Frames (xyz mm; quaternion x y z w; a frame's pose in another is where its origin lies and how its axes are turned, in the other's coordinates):
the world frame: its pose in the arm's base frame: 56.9 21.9 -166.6 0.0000 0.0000 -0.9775 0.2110
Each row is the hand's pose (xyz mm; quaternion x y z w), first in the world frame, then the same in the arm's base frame.
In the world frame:
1: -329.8 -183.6 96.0 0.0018 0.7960 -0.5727 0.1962
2: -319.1 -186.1 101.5 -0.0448 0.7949 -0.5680 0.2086
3: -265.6 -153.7 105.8 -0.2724 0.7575 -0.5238 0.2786
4: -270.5 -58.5 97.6 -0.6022 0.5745 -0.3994 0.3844
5: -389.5 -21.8 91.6 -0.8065 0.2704 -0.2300 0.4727
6: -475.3 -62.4 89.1 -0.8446 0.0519 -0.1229 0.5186
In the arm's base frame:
1: 281.6 325.2 -70.6 -0.7784 -0.1662 0.3126 0.5184
2: 270.8 323.1 -65.1 -0.7675 -0.2115 0.3237 0.5112
3: 235.5 271.5 -60.8 -0.6830 -0.4261 0.3828 0.4532
4: 279.2 186.8 -69.0 -0.4345 -0.7099 0.4600 0.3093
5: 402.7 202.4 -75.0 -0.0941 -0.8454 0.5106 0.1251
6: 464.1 274.8 -77.5 0.1275 -0.8365 0.5328 0.0107

